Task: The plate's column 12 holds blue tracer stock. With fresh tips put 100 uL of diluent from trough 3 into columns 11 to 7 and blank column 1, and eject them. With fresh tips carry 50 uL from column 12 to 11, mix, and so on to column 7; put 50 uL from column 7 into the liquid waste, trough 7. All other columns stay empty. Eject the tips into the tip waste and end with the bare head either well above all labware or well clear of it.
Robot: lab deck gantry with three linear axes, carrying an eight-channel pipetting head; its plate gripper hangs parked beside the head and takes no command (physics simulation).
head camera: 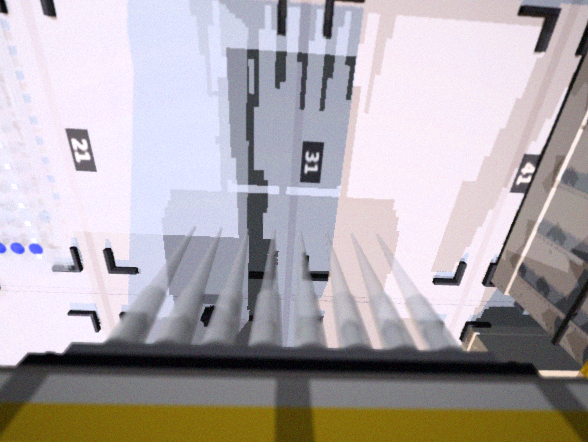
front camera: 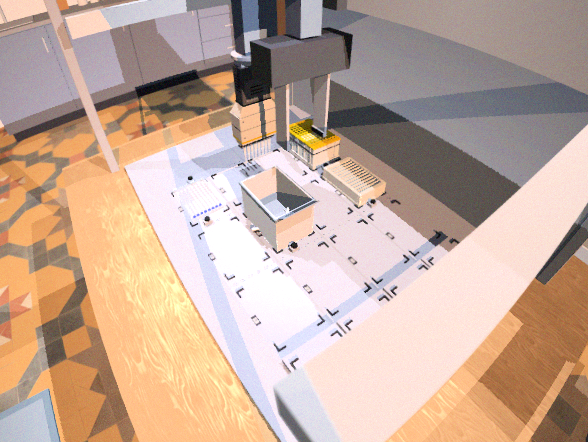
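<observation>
The pipetting head (front camera: 255, 120) (head camera: 150, 422) carries eight clear grey tips (front camera: 257, 151) (head camera: 274, 300), hanging above bare deck behind the tip waste (front camera: 295, 227). Liquid inside them cannot be made out. The plate (front camera: 200, 192) (head camera: 10, 150) lies left of the head; its nearest column, 12 (front camera: 207, 210) (head camera: 17, 248), is blue, and no other blue column shows. The yellow-topped tip rack (front camera: 325, 154) stands right of the head, partly behind the gripper. The trough block (front camera: 355, 181) lies in front of the rack; its liquids are hidden. The parked plate gripper (front camera: 306, 139) is open and empty.
A brown-sided labware block (head camera: 545, 220) shows beside label 41; which one it is I cannot tell. The tip waste has high walls between the plate and the trough block. Black corner clips (front camera: 372, 285) (head camera: 120, 265) mark deck positions. A pale beam (front camera: 425, 320) crosses the front.
</observation>
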